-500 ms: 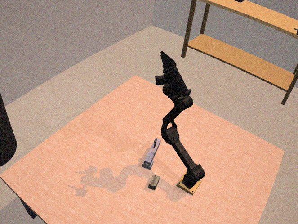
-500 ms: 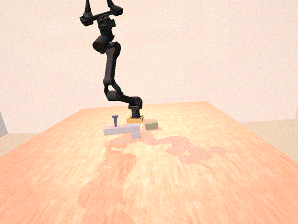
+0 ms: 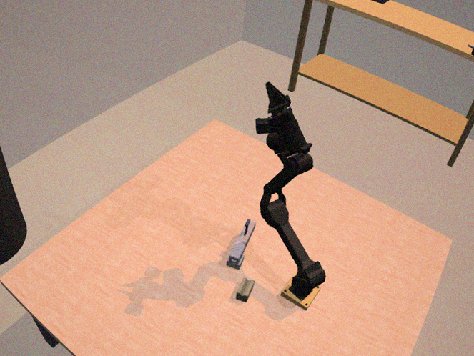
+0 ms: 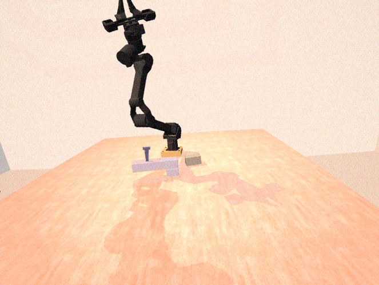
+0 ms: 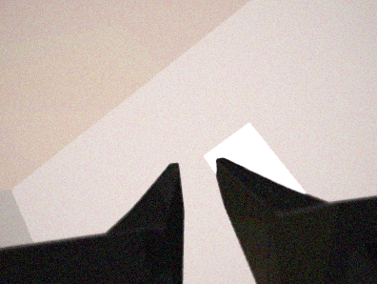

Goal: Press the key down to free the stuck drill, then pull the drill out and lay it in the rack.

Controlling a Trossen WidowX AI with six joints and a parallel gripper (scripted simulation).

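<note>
Now: gripper tip 20 mm past the blue key and 570 mm above it. The rest, counted from my gripper tip: olive rack: 170 mm behind, 150 mm to the left, 650 mm below; drill: 40 mm behind, 50 mm to the left, 620 mm below.
</note>
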